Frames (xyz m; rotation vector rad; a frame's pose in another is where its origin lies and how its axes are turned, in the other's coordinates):
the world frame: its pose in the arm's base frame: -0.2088 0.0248 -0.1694 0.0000 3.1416 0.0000
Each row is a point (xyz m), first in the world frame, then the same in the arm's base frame.
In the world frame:
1: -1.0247 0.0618 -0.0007
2: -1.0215 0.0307 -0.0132
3: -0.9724 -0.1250 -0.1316
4: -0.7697 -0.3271 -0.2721
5: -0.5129 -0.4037 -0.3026
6: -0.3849 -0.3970 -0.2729
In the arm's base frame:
1: 0.8159 0.0866 -0.1687
2: 0.8127 0.0555 -0.1562
3: 0.7636 -0.1002 -0.0378
4: 0.5609 -0.3023 0.1027
5: 0.3041 -0.3789 0.1332
6: 0.1761 -0.3722 0.1035

